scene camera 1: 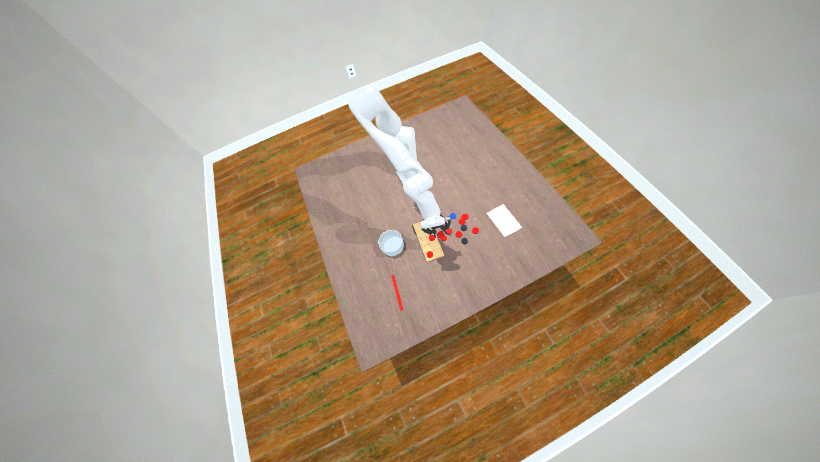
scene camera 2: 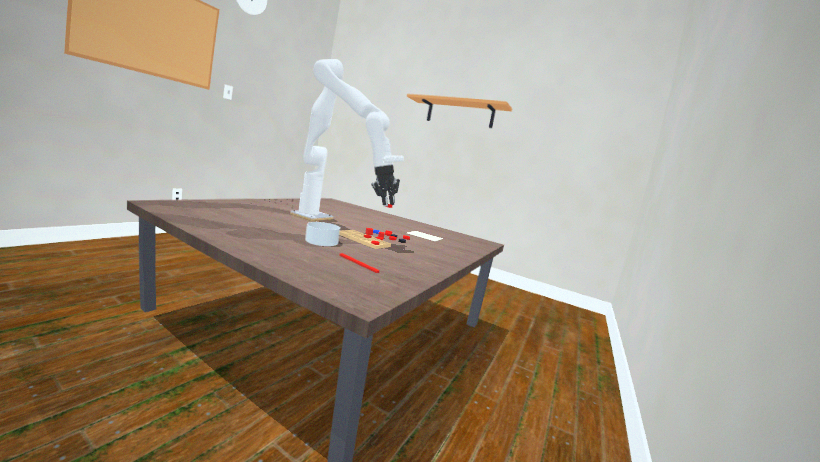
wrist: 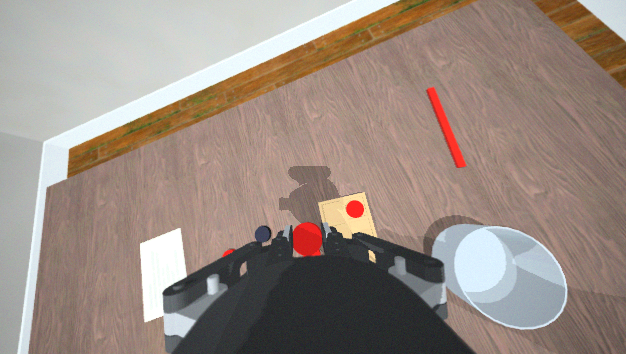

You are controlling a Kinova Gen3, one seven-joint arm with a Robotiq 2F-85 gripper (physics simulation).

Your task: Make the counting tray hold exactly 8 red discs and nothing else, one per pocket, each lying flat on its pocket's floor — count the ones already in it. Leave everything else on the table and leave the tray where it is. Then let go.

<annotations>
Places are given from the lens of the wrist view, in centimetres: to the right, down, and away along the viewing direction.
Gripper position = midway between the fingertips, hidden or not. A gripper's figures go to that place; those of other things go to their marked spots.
gripper (wrist: 307, 233): -1, 6, 17
tan counting tray (wrist: 333, 212): 4, 7, 32
red stick (wrist: 446, 129): 26, -9, 32
The marked spots on the tan counting tray and the red stick are 27 cm apart.
</annotations>
